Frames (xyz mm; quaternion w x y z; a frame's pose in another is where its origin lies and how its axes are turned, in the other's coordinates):
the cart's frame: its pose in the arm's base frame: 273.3 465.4 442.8 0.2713 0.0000 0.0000 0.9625
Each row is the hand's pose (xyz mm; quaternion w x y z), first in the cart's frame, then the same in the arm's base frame.
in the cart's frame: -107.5 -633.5 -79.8 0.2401 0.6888 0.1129 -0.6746
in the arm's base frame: 695.8 949.5 363.0 0.7145 0.0782 0.6936 0.0481
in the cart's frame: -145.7 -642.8 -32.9 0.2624 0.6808 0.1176 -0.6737
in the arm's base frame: 733.3 937.5 409.9 0.7196 0.0715 0.6872 0.0698
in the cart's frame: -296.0 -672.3 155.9 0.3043 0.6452 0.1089 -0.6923
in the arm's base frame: 876.8 884.1 598.7 0.7489 0.0702 0.6505 0.1051
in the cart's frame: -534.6 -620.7 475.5 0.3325 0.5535 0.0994 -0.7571
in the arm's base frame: 1053.4 715.5 918.3 0.8189 0.0545 0.5597 0.1146
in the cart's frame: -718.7 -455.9 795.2 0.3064 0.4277 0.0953 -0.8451
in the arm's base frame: 1124.3 478.8 1238.0 0.8965 0.0243 0.4375 0.0656
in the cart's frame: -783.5 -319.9 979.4 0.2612 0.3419 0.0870 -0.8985
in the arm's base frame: 1108.5 329.0 1422.2 0.9357 0.0090 0.3527 0.0076
